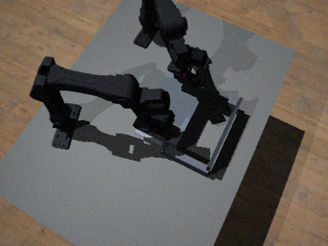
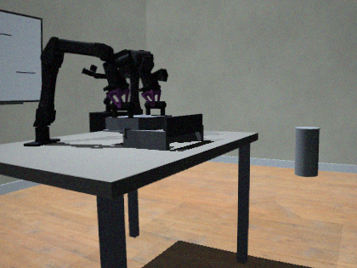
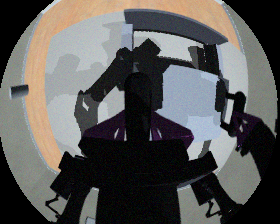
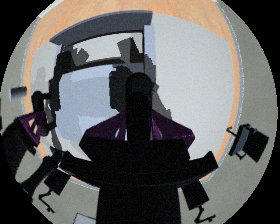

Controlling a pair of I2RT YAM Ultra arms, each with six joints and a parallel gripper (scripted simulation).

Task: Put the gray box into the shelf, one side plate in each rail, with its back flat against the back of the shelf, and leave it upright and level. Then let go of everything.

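The gray box is 2 cm behind my right hand, 12 cm to the left of it and 5 cm below it.
My left gripper is now 10 mm short of the gray box, 120 mm to the left of it and 50 mm above it.
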